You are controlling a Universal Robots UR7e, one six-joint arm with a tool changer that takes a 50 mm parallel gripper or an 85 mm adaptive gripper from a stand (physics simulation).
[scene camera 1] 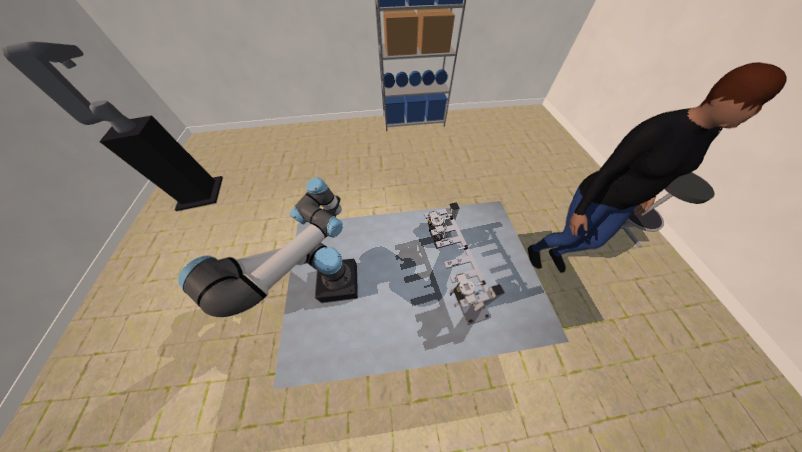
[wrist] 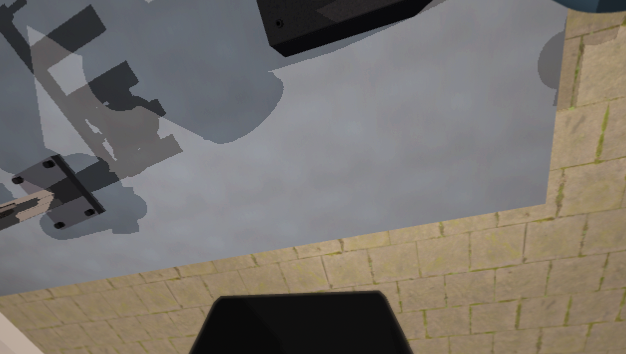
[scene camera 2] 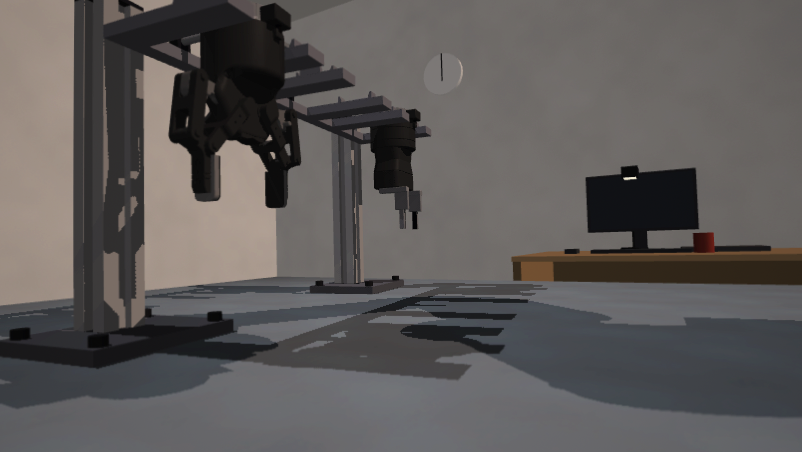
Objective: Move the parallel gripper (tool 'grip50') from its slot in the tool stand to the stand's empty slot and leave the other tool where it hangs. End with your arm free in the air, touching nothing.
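Seen in the pictures: arm's base, origin of the base link: [scene camera 1: 337, 276].
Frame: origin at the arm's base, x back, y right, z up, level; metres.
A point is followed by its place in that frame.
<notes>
The arm's end [scene camera 1: 336, 204] carries no gripper and is high in the air, left of the tool stand and apart from it. The parallel gripper [scene camera 1: 466, 288] [scene camera 2: 394, 160] hangs in the end slot near the front in scene camera 1, the far slot in scene camera 2; its two slim fingers are slightly apart. The adaptive gripper [scene camera 1: 438, 220] [scene camera 2: 244, 106] hangs in the opposite end slot, fingers apart. The empty middle slot [scene camera 1: 457, 262] {y 0.163, x -0.583, z 0.185 m} [scene camera 2: 325, 78] {y 0.034, x -0.548, z 0.177 m} lies between them. The wrist view shows the stand's foot [wrist: 62, 187] {y -0.116, x -0.635, z -0.084 m}, but neither tool.
The robot's black base [scene camera 1: 335, 289] {y 0.076, x 0.013, z 0.018 m} [wrist: 340, 20] {y -0.094, x -0.018, z -0.001 m} stands on the grey mat [scene camera 1: 348, 353] {y 0.366, x 0.011, z -0.096 m} [wrist: 360, 165] {y -0.297, x -0.050, z -0.096 m}, beside the stand. A person [scene camera 1: 645, 162] is right of the mat. A shelf rack [scene camera 1: 415, 56] stands at the back. A black block [wrist: 302, 325] fills the wrist view's bottom centre.
</notes>
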